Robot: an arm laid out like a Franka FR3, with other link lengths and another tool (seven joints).
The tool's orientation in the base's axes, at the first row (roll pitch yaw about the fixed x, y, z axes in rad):
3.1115 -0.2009 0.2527
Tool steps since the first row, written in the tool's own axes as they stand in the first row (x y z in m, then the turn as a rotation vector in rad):
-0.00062 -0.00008 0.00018 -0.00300 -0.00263 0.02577
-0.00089 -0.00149 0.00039 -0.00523 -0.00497 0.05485
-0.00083 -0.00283 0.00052 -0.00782 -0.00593 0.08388
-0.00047 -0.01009 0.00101 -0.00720 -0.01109 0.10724
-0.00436 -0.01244 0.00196 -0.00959 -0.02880 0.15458
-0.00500 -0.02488 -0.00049 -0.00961 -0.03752 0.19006
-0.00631 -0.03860 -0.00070 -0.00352 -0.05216 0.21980
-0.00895 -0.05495 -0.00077 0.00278 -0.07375 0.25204
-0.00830 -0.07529 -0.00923 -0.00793 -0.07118 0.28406
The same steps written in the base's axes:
-0.00057 -0.00007 -0.00030 0.00168 0.00235 -0.02592
-0.00113 0.00123 -0.00060 0.00483 0.00467 -0.05491
-0.00137 0.00255 -0.00076 0.00796 0.00557 -0.08389
-0.00271 0.00969 -0.00138 0.01198 0.01121 -0.10680
-0.00678 0.01103 -0.00316 0.01489 0.02877 -0.15417
-0.01092 0.02288 -0.00125 0.01986 0.03796 -0.18918
-0.01555 0.03585 -0.00171 0.02803 0.05425 -0.21752
-0.02206 0.05105 -0.00265 0.03521 0.07739 -0.24848
-0.02810 0.07075 0.00516 0.03210 0.07294 -0.28190

